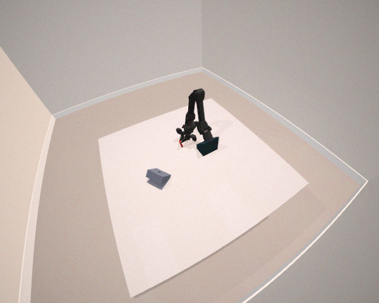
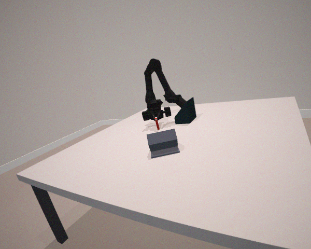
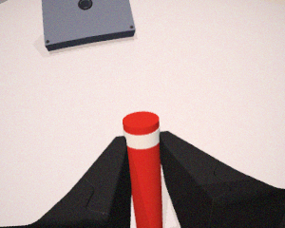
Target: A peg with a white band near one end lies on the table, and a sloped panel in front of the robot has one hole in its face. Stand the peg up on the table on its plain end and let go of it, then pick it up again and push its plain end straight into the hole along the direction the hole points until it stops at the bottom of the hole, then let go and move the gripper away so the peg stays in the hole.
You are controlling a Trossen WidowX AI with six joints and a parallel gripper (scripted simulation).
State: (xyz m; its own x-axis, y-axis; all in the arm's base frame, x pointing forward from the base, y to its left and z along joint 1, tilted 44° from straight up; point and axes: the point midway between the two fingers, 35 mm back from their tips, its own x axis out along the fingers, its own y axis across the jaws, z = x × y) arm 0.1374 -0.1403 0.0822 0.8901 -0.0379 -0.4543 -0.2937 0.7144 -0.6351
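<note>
The red peg lies 10 mm below my gripper tip. Also, from my gripper tip: grey sloped panel (290 mm ahead, 140 mm to the left, 30 mm below).
</note>
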